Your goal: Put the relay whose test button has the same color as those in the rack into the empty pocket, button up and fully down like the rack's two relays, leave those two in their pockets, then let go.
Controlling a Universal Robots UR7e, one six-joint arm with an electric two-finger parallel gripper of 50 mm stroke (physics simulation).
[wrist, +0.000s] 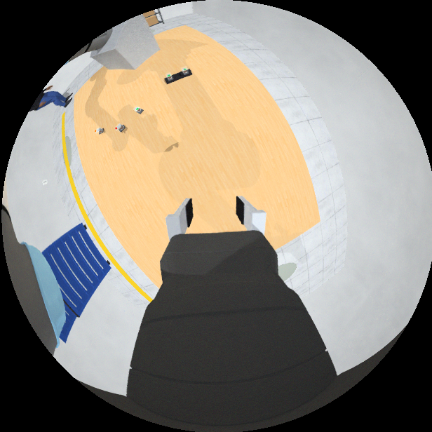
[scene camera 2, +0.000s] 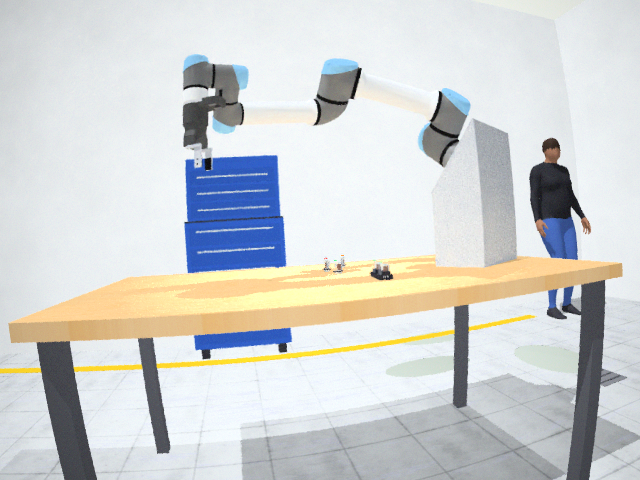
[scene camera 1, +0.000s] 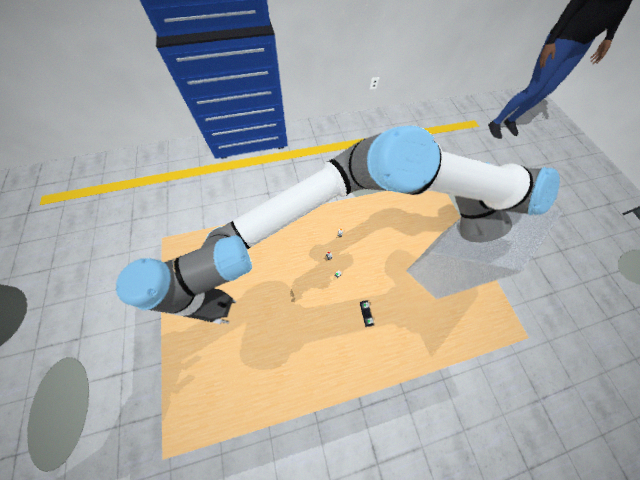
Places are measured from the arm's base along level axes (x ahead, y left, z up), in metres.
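Pixels of known places: gripper, fingertip midpoint: [scene camera 2: 203,168] [scene camera 1: 229,311]; arm's base, link origin: [scene camera 2: 470,167] [scene camera 1: 485,228].
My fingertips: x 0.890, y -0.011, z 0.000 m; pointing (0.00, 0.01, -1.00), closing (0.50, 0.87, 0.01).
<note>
Ahead of a thing's pixels: the offset from my fingertips to its top centre.
The black rack @(dx -0.458, dy +0.129, dz -0.310 m) [scene camera 1: 366,313] [scene camera 2: 382,275] [wrist: 178,77] holds two relays with green buttons up, one near each end; the stretch between them looks empty. A loose relay with a green button @(dx -0.401, dy -0.070, dz -0.289 m) [scene camera 1: 338,274] [scene camera 2: 338,266] [wrist: 139,110] is the loose one nearest the rack. A relay with a red button @(dx -0.393, dy -0.167, dz -0.289 m) [scene camera 1: 329,255] [scene camera 2: 326,265] [wrist: 120,128] and one with an orange button @(dx -0.484, dy -0.261, dz -0.289 m) [scene camera 1: 340,233] [scene camera 2: 342,260] [wrist: 100,131] are farther off. All three seem to stand on the table, small in view. My gripper [scene camera 1: 222,321] [scene camera 2: 203,159] [wrist: 214,205] is open and empty, high above the table, far from the relays and rack.
The wooden table [scene camera 1: 289,408] [scene camera 2: 320,311] [wrist: 280,200] carries the relays and rack. The grey arm pedestal [scene camera 1: 465,263] [scene camera 2: 480,206] [wrist: 127,45] stands at its right end in the scene views. A blue drawer cabinet [scene camera 1: 227,87] [scene camera 2: 235,237] and a person [scene camera 1: 563,62] [scene camera 2: 557,201] are beyond the table.
</note>
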